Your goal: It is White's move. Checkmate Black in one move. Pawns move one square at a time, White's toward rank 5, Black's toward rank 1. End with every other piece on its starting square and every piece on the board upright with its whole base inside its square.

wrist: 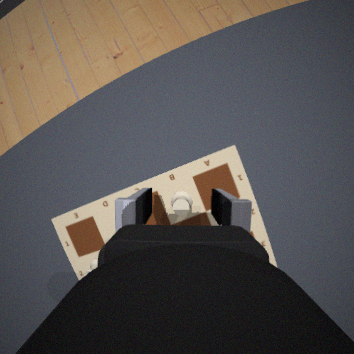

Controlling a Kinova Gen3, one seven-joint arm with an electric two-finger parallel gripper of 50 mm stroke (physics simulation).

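Places are measured from the arm's base along level axes (x ahead, y left, z up), in centimetres.
Where they show: gripper, fingertip midpoint: [181, 200].
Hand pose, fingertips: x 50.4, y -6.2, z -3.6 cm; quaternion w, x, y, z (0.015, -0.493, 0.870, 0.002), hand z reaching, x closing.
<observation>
After its pixels a point has its place.
A white piece [181, 200] {x 50.3, y -6.2, z -3.9 cm} with a round top stands upright around square B1 of the chessboard [187, 173] {x 52.0, y -7.7, z -7.2 cm}. Its type is hard to tell from above. My gripper [181, 200] {x 50.3, y -6.2, z -3.6 cm} is open and empty, with one finger on each side of that piece in the view. How far the fingertips are above the board is hard to tell. Part of another white piece [94, 264] {x 48.5, y 5.7, z -6.3 cm} shows near square E2, at the edge of the gripper's dark body. The gripper's body hides most of the board and any other pieces on it.
The board lies turned at an angle on a dark grey table [280, 100] {x 53.7, y -20.6, z -7.8 cm}. The table's curved edge runs across the upper left, with a wooden plank floor [115, 40] beyond it. A shadow lies on the table left of the board.
</observation>
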